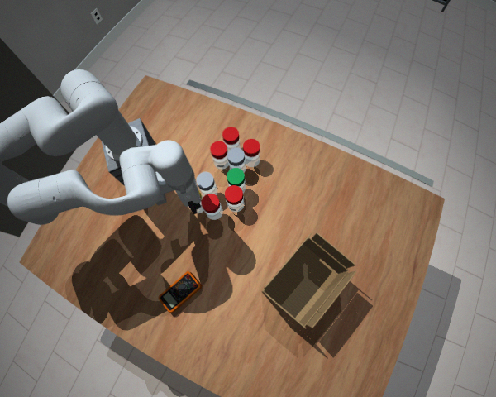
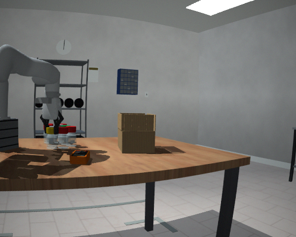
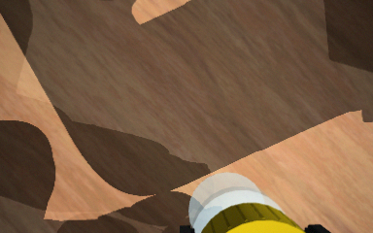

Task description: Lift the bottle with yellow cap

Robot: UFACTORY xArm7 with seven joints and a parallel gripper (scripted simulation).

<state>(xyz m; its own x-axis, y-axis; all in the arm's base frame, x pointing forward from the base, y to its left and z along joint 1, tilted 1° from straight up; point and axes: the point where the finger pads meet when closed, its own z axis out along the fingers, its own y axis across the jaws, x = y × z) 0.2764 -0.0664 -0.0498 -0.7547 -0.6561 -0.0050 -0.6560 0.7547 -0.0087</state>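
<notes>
Now: hand 50 mm above the yellow-capped bottle. From my hand the other things lie so: green-capped bottle: 100 mm ahead, 110 mm to the left, 50 mm below; orange multimeter: 70 mm ahead, 280 mm to the right, 80 mm below.
</notes>
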